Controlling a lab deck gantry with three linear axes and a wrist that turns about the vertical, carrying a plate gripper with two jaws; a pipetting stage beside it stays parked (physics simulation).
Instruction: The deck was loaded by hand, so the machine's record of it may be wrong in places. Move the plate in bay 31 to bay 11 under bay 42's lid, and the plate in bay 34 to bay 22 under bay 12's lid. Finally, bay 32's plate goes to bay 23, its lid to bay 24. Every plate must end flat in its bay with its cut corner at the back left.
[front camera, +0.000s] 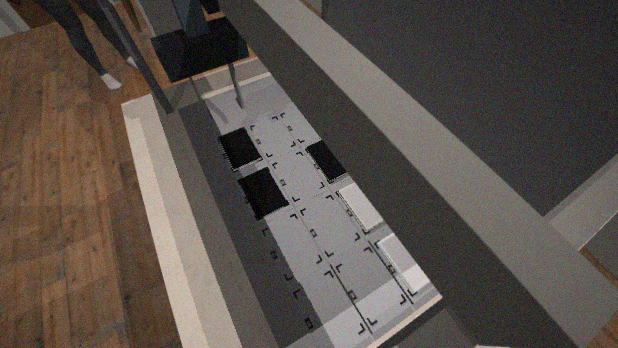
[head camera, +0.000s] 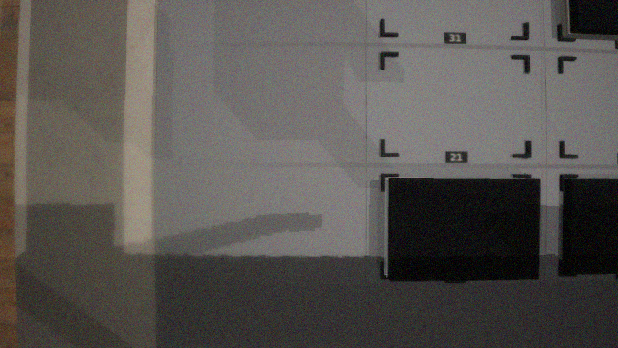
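A black lid covers bay 11, and a thin white plate edge shows along its left side in the head view. A second black lid lies on bay 12. A black-topped plate stands in bay 32, partly cut off in the head view. A white plate stands in bay 34. Bay 31 is partly seen in the head view, with bare deck at its front edge. Bay 42 is hidden behind the beam. My gripper is open, raised at the deck's far end; the head view does not show it.
A white plate stands in bay 33. A wide grey beam crosses the front view and hides the back of the deck. A pale raised rim edges the deck. Someone's legs show at the upper left.
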